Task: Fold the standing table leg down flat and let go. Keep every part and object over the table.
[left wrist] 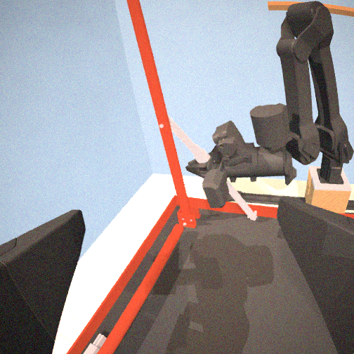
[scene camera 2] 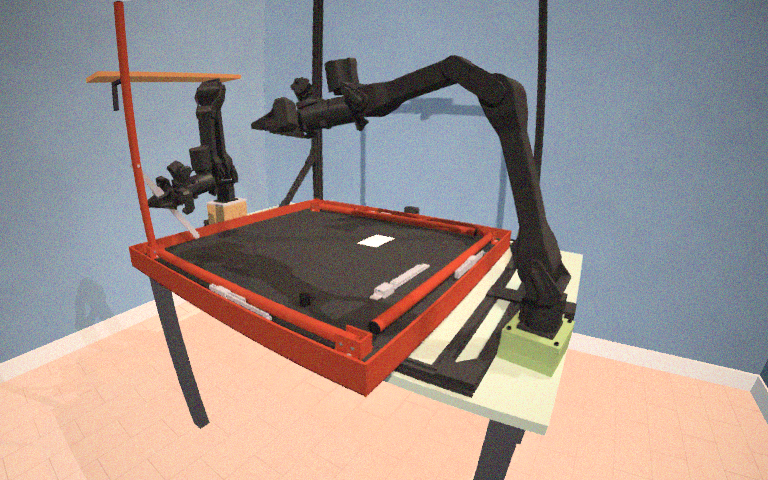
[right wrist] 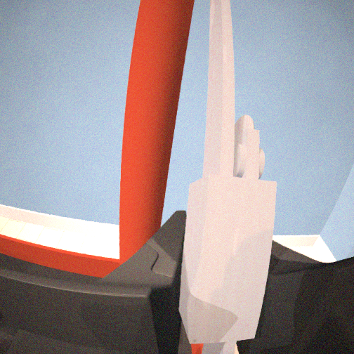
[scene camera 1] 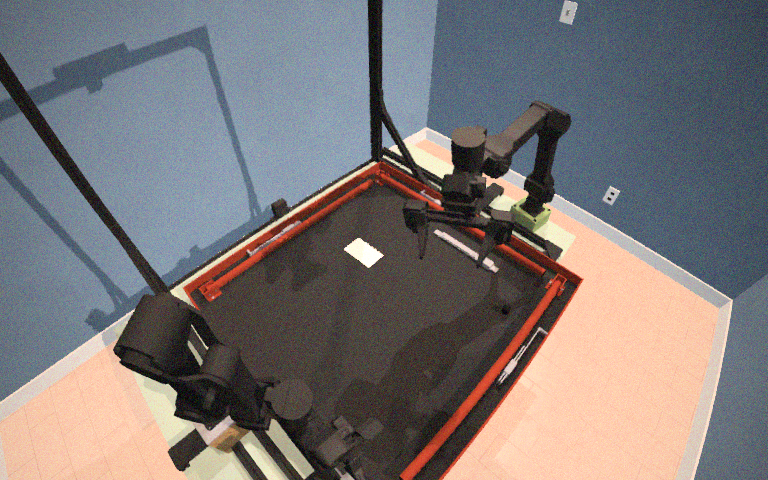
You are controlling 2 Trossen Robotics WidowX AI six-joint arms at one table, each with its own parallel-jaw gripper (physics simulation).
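Frame: origin at the left arm's base, x left, y ahead, z down, level; millimetres.
Seen in the pictures: left gripper, fingertip midpoint: (scene camera 2: pixel 260 128) (scene camera 1: pixel 448 262); left arm's base at its link origin: (scene camera 2: pixel 540 325) (scene camera 1: pixel 532 208); right arm's base at its link origin: (scene camera 2: pixel 226 200) (scene camera 1: pixel 213 408).
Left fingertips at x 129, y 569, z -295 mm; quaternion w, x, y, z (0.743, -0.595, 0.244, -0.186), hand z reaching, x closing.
Observation:
Pixels of each thing's top centre, then the offset from my left fingertips to it. "spot": a spot on its surface instead.
- red standing leg at a spot on its surface: (scene camera 2: pixel 129 124) spot: dx +222, dy +261, dz -38 mm
- pale folding brace at a spot on its surface: (scene camera 2: pixel 188 225) spot: dx +78, dy +316, dz +254 mm
- loose-looking pale bar at its top centre: (scene camera 2: pixel 403 273) (scene camera 1: pixel 465 246) dx -147, dy -269, dz +292 mm
- white rectangle at a spot on its surface: (scene camera 2: pixel 376 241) (scene camera 1: pixel 366 252) spot: dx -313, dy -48, dz +316 mm
The red standing leg (scene camera 2: pixel 129 124) (left wrist: pixel 157 100) (right wrist: pixel 147 125) rises upright from a corner of the red-rimmed table (scene camera 2: pixel 249 333) in scene camera 2. A pale folding brace (scene camera 2: pixel 188 225) (left wrist: pixel 187 140) (right wrist: pixel 220 100) runs slanting from the leg to the table. My right gripper (left wrist: pixel 186 166) (right wrist: pixel 196 219) is shut on this brace, with its fingers at both sides of the thick block on it. Parts of the fingers are hidden behind the block. My left gripper (scene camera 1: pixel 451 261) (scene camera 2: pixel 254 124) (left wrist: pixel 182 215) is open and empty, high above the table.
Other red legs (scene camera 1: pixel 481 384) (scene camera 2: pixel 433 283) lie flat along the rim. A loose-looking pale bar (scene camera 1: pixel 465 250) (scene camera 2: pixel 400 281) and a white rectangle (scene camera 1: pixel 363 252) (scene camera 2: pixel 376 241) are on the dark surface. Black posts (scene camera 1: pixel 375 79) (scene camera 2: pixel 317 101) stand behind the table.

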